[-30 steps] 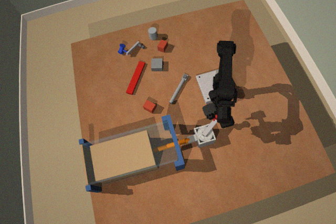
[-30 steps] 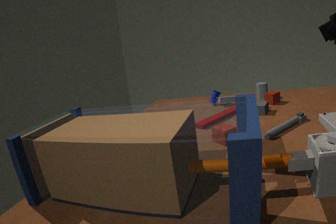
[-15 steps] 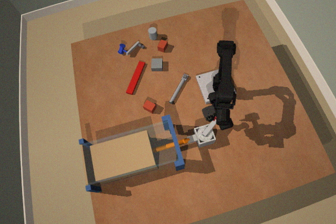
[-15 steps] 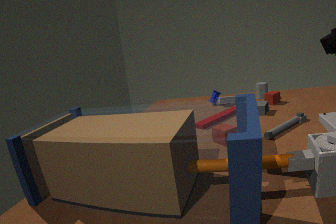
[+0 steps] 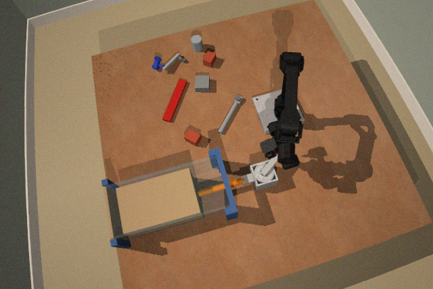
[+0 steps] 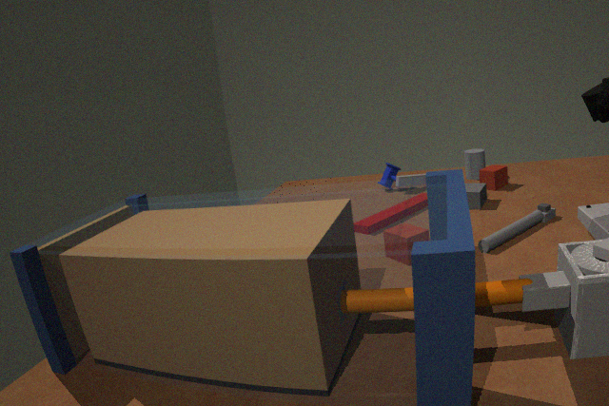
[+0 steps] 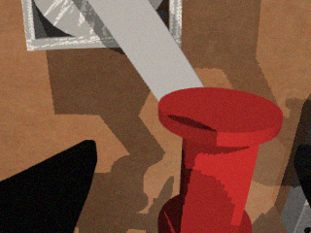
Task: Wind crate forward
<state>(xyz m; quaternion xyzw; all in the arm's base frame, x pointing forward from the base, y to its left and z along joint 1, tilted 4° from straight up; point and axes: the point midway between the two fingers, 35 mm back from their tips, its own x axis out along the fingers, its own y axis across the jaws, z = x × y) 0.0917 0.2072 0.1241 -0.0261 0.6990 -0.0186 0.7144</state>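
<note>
The red knob is right at my gripper tip. Also, from my gripper tip: winch handle: 30 mm ahead, 20 mm to the left, 30 mm below; grey winch: 70 mm ahead, 40 mm to the left, 100 mm below; blue frame: 240 mm ahead, 60 mm to the left, 30 mm below.
</note>
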